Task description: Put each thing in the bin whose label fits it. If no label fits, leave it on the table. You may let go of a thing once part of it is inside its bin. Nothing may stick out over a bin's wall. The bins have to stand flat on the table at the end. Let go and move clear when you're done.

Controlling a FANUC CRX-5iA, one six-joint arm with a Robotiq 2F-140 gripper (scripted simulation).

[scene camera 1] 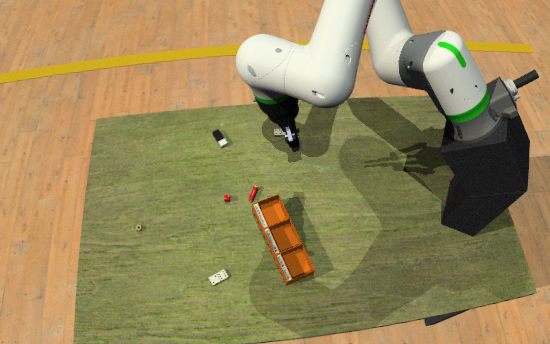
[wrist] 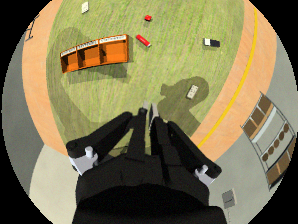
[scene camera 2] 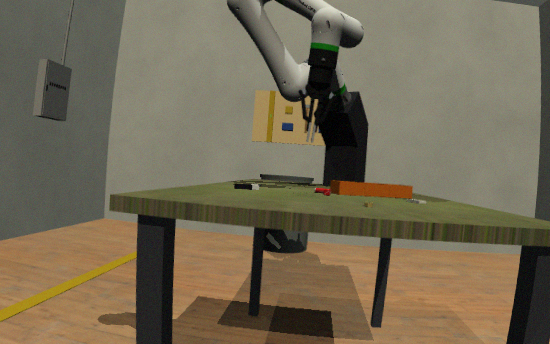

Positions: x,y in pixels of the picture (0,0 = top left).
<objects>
orange bin: scene camera 1; wrist; scene camera 2 337,187
same spot on orange bin: (wrist: pixel 87 53) = (scene camera 1: pixel 283 245)
</objects>
